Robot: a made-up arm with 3 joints. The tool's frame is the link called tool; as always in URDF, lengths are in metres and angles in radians. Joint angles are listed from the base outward.
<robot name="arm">
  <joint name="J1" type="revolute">
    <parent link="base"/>
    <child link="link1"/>
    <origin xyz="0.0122 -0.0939 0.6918"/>
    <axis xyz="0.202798 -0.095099 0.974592"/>
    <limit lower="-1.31" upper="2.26"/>
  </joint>
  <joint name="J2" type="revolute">
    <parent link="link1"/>
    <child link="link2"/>
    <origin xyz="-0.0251 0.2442 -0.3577"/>
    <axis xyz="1 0 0"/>
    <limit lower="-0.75" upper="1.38"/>
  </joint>
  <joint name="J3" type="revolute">
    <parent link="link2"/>
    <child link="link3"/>
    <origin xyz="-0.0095 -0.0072 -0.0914"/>
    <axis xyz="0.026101 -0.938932 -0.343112"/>
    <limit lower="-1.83" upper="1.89"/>
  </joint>
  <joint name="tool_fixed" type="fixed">
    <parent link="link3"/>
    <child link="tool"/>
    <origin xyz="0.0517 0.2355 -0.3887" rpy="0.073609 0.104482 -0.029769"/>
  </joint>
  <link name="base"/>
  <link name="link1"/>
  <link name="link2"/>
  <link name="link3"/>
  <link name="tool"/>
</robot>
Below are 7 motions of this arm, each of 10 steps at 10 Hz.
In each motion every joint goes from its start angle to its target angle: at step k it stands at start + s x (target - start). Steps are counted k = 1, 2, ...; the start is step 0. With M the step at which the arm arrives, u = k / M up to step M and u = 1 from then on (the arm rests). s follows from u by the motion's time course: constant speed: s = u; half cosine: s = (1 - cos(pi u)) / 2; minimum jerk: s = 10 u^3 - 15 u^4 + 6 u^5.
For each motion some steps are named. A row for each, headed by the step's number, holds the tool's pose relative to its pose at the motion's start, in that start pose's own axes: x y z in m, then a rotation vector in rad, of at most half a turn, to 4 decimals.
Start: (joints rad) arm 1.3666 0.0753 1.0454
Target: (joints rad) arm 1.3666 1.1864 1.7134
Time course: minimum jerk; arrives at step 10
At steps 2, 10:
2: 0.0192 0.0151 0.0105 0.0395 -0.0214 -0.0612
10: 0.2842 -0.0827 0.1571 0.3671 -0.2835 -1.2071

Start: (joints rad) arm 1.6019 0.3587 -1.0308
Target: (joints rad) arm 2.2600 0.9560 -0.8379
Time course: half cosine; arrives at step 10
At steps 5, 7, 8, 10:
5: -0.1359 0.0582 -0.0670 -0.0397 -0.0044 0.4504
7: -0.2470 0.0695 -0.1013 -0.0241 0.0385 0.7066
8: -0.2936 0.0675 -0.1115 -0.0111 0.0639 0.7995
10: -0.3355 0.0627 -0.1187 0.0032 0.0900 0.8777

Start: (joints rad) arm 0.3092 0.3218 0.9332
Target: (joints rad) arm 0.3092 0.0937 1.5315
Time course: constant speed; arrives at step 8
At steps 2, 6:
2: 0.0630 -0.0127 0.0142 -0.0212 -0.1572 0.0036
6: 0.1758 -0.0254 0.0745 -0.0429 -0.4729 0.0260

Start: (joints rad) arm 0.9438 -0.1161 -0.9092
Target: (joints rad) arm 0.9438 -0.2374 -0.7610
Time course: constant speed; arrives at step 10
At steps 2, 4, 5, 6, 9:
2: 0.0144 -0.0090 -0.0001 -0.0108 -0.0236 -0.0275
4: 0.0285 -0.0185 0.0001 -0.0222 -0.0474 -0.0546
5: 0.0355 -0.0235 0.0004 -0.0281 -0.0593 -0.0680
6: 0.0424 -0.0287 0.0007 -0.0342 -0.0713 -0.0813
9: 0.0626 -0.0449 0.0023 -0.0533 -0.1074 -0.1206

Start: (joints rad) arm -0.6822 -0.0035 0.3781
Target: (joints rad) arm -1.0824 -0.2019 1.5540
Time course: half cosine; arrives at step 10
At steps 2, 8, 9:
2: 0.0628 -0.0202 0.0043 -0.0267 -0.1122 -0.0571
8: 0.4164 -0.2506 0.2580 -0.3514 -1.0760 -0.3570
9: 0.4281 -0.2657 0.2926 -0.3859 -1.1606 -0.3650

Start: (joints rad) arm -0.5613 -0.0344 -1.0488
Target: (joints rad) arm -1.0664 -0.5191 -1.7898
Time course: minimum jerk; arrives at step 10
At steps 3, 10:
3: -0.0324 -0.0096 0.0066 0.0290 0.1394 -0.0843
10: -0.1919 0.0560 0.1872 0.4077 0.9083 -0.3936

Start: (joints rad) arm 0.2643 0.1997 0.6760
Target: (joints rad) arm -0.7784 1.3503 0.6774
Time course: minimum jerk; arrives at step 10
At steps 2, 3, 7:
2: 0.0279 0.0036 -0.0043 0.0182 -0.0071 -0.0780
3: 0.0836 0.0054 -0.0098 0.0541 -0.0293 -0.2176
7: 0.4923 -0.1637 0.0854 0.3636 -0.4476 -0.9797

